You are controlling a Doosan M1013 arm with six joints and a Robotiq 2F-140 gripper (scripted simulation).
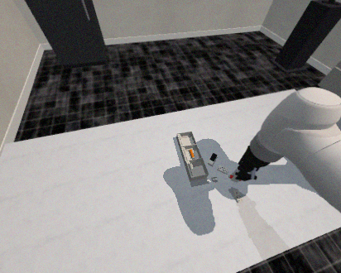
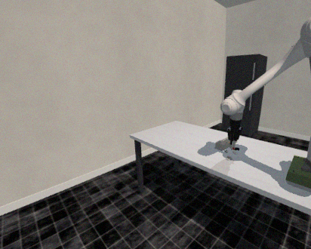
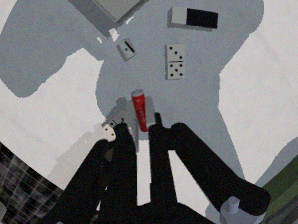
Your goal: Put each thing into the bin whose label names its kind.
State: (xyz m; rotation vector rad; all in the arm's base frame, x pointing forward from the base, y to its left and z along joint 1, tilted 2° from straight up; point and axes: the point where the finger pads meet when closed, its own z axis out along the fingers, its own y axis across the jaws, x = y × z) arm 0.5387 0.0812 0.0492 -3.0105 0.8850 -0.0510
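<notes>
My hand is 130 mm short of the grey bin tray, 180 mm to the left of it and 70 mm above it. Also, from my hand: grey piece 60 mm ahead, 30 mm to the right, 90 mm below; then red battery 30 mm below; then small black piece 30 mm ahead, 130 mm to the right, 90 mm below.
</notes>
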